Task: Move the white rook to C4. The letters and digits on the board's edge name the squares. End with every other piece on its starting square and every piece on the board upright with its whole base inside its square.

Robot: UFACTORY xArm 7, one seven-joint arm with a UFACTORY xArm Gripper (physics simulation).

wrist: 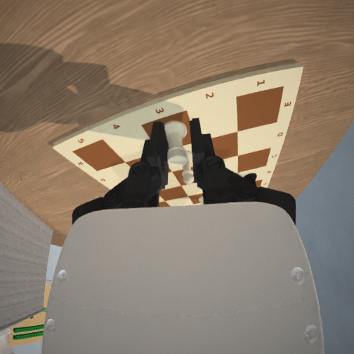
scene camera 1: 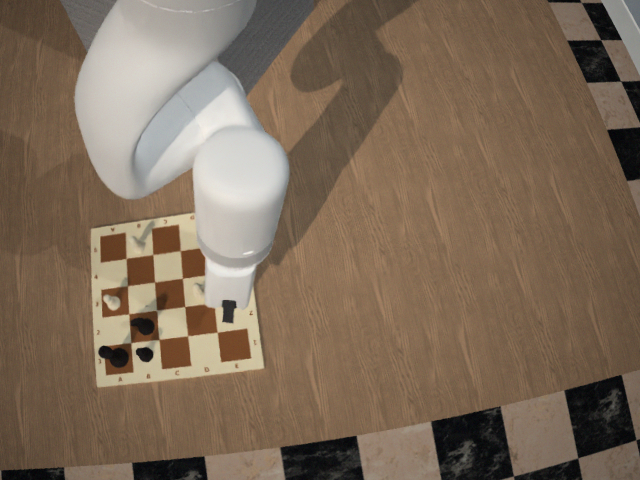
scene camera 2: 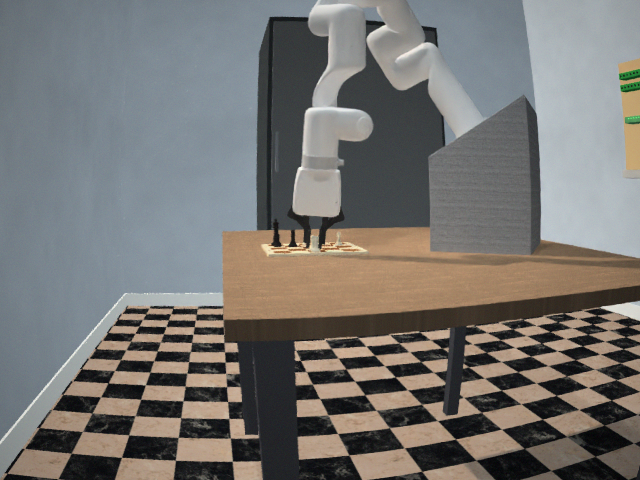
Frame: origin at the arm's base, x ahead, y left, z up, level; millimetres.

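Where they show: gripper, fingertip midpoint: [scene camera 2: 314, 247]; arm's base at its link origin: [scene camera 2: 478, 140].
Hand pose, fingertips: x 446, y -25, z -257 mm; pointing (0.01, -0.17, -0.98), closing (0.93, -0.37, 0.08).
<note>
Things, the pixels of their top centre, and the offset from my fingertips. "*": a spot on its surface instead.
- white rook at its top centre: [scene camera 2: 315, 236] 24 mm up, 4 mm back, 1 mm right
- chessboard at its top centre: [scene camera 1: 169, 294] [scene camera 2: 311, 247] 10 mm down, 23 mm back, 78 mm right
- cream square C4 at a spot on its surface: [scene camera 1: 168, 266] * 10 mm down, 61 mm back, 70 mm right
- small white piece at its top centre: [scene camera 1: 195, 286] 22 mm up, 12 mm back, 39 mm right
- A3 at its top centre: [scene camera 1: 105, 297] 22 mm up, 36 mm back, 155 mm right
- B5 at its top centre: [scene camera 1: 131, 238] 22 mm up, 102 mm back, 103 mm right
- B2 at its top centre: [scene camera 1: 136, 320] [scene camera 2: 292, 229] 30 mm up, 8 mm ahead, 121 mm right
- B1 at its top centre: [scene camera 1: 138, 351] 22 mm up, 43 mm ahead, 130 mm right
- A1 at its top centre: [scene camera 1: 101, 350] 54 mm up, 36 mm ahead, 167 mm right
The white rook [scene camera 2: 314, 243] [wrist: 176, 142] stands upright on E3, a brown square; it is hidden under the arm in scene camera 1. My gripper [scene camera 2: 314, 240] [wrist: 178, 135] is low over the board, with one finger on each side of the rook. The fingers are partly closed, with a narrow gap between them and the rook, so they do not grip it. The chessboard [scene camera 1: 191, 376] [scene camera 2: 289, 253] [wrist: 225, 95] lies on the table. The cream square C4 [scene camera 1: 168, 266] bears no piece.
A small white piece [scene camera 1: 199, 289] [wrist: 187, 176] stands on D3, close to the rook. White pieces stand on A3 [scene camera 1: 111, 302] and B5 [scene camera 1: 138, 241]. Black pieces stand on B2 [scene camera 1: 143, 325], B1 [scene camera 1: 144, 354] and A1 [scene camera 1: 117, 356].
</note>
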